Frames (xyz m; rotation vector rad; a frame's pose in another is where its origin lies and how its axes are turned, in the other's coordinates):
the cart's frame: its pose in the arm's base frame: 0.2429 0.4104 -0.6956 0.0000 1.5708 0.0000
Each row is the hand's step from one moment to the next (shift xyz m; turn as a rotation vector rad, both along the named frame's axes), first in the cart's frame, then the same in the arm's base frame.
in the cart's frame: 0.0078 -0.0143 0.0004 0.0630 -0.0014 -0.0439
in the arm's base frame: 0.0004 -0.0143 -0.0078 -0.0439 -0.0014 -0.0630
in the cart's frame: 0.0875 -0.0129 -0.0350 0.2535 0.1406 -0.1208
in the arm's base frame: -0.0350 -0.0129 -0.0875 -0.1208 0.1406 -0.2535
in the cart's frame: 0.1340 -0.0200 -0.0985 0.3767 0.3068 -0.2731
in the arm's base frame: -0.0985 -0.0200 -0.1340 -0.2731 0.3068 -0.3767
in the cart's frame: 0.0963 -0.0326 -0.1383 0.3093 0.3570 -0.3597
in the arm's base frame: -0.1383 -0.0326 -0.0963 -0.3597 0.3570 -0.3093
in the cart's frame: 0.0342 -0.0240 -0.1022 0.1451 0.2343 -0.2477
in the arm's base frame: -0.1022 -0.0240 -0.0342 -0.2477 0.2343 -0.1451
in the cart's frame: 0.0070 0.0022 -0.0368 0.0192 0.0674 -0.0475
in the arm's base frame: -0.0368 0.0022 -0.0070 -0.0475 0.0674 -0.0192
